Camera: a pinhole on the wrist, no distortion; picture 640 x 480 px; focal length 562.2 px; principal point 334.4 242.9 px. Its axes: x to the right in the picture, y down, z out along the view. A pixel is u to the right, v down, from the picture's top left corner.
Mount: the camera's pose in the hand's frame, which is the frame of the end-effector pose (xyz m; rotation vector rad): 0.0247 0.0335 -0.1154 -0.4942 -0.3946 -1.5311
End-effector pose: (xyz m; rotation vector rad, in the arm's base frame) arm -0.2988 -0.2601 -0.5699 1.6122 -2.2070 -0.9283
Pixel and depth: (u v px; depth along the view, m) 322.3 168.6 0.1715
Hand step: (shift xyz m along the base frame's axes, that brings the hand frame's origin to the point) -0.1180 0.0216 0.0570
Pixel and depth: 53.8 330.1 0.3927
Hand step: -0.4060 0.0118 0.1563
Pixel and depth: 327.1 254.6 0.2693
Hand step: -0.2134 0.0271 0.0220
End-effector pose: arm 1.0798 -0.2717 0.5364 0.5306 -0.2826 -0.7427
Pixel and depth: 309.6 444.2 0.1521
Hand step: 0.1276 0.0090 0.0759
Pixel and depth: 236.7 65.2 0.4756
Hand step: 0.0304 0.2016 0.4012
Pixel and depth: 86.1 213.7 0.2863
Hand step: 0.1599 0.1413 0.2123
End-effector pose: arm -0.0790 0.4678 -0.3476 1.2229 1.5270 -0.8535
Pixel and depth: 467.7 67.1 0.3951
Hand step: 0.2355 -0.2323 -0.0018
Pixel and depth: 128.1 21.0 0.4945
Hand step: 0.5001 -0.1249 0.0939
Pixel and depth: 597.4 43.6 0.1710
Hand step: 0.0769 -0.0615 0.0043
